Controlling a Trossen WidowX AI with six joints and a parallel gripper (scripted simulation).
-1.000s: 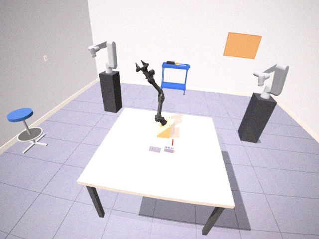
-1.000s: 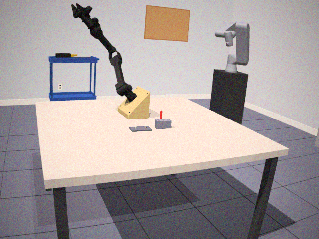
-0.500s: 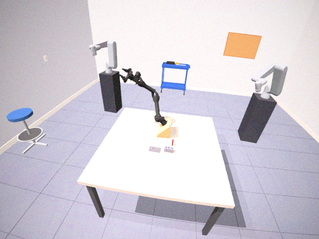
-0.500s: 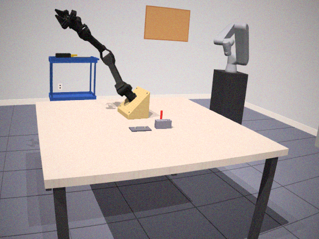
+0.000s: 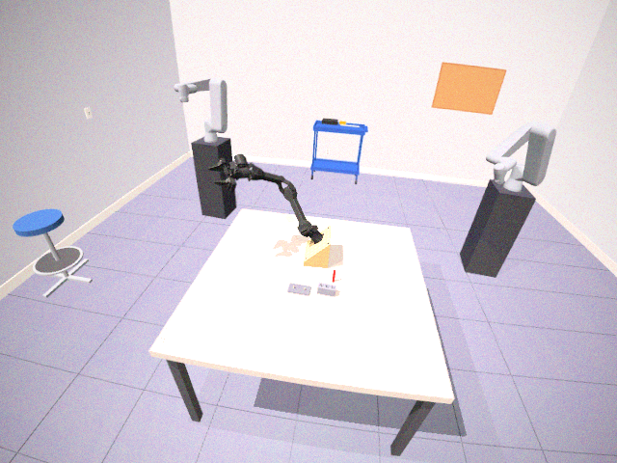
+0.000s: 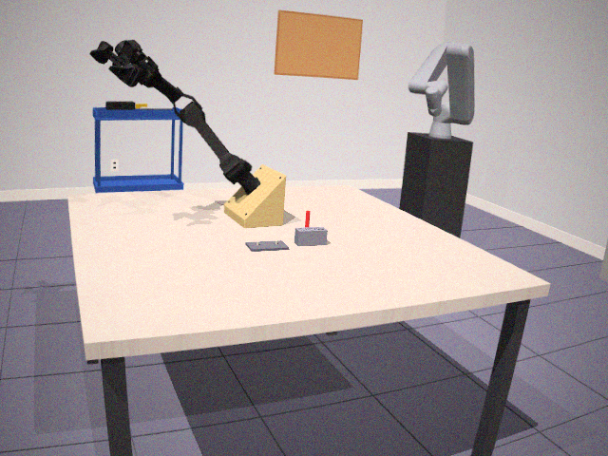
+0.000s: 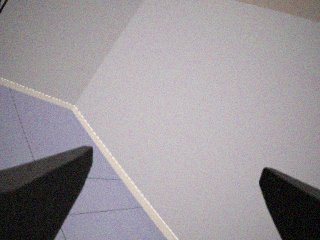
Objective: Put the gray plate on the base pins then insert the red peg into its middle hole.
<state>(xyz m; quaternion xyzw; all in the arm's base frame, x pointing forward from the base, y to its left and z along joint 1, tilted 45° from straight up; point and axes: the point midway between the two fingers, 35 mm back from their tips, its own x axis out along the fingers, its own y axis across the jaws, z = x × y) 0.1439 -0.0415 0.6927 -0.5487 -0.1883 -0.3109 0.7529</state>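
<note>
Right now my gripper tip is 80 mm short of the gray plate, 660 mm to the right of it and 510 mm above it. Also, from my gripper tip: red peg (20 mm behind, 680 mm to the left, 510 mm below); then dark base (100 mm ahead, 510 mm to the left, 540 mm below).
</note>
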